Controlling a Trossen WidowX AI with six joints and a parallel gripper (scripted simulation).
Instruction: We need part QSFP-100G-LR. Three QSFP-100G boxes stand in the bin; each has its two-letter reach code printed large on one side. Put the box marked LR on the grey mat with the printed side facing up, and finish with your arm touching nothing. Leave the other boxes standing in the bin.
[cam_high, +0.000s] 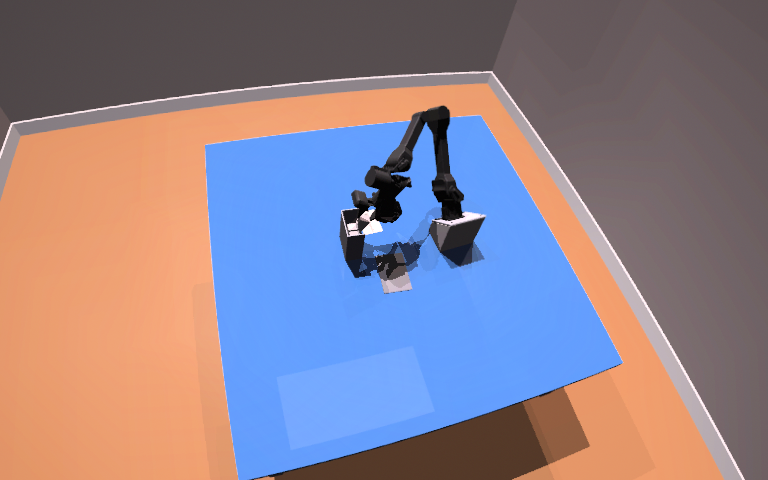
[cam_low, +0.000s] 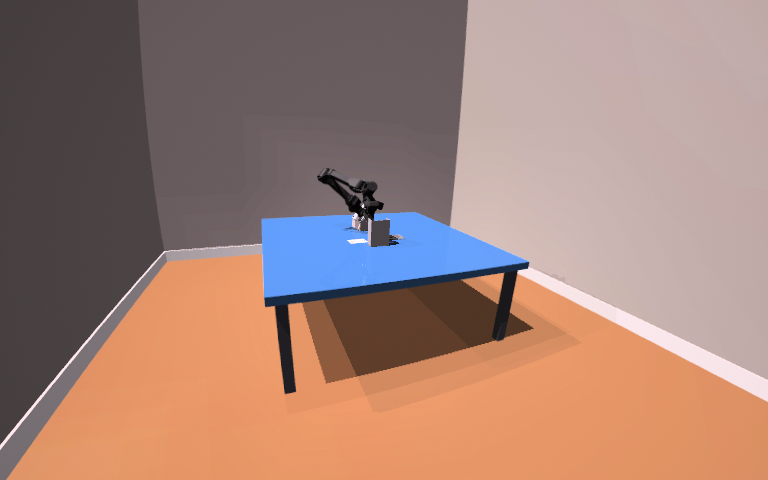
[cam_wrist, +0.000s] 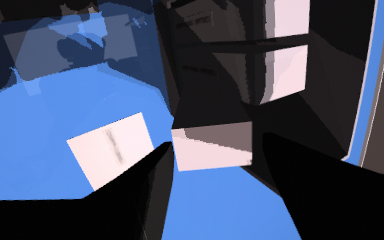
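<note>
The white box lies 50 mm below my gripper tip, 20 mm ahead of it and 10 mm to the right of it. The rest, counted from my gripper tip: flat white piece: 120 mm below, 60 mm to the right, 60 mm behind; grey mat: 170 mm to the left, 110 mm below, 60 mm behind.
</note>
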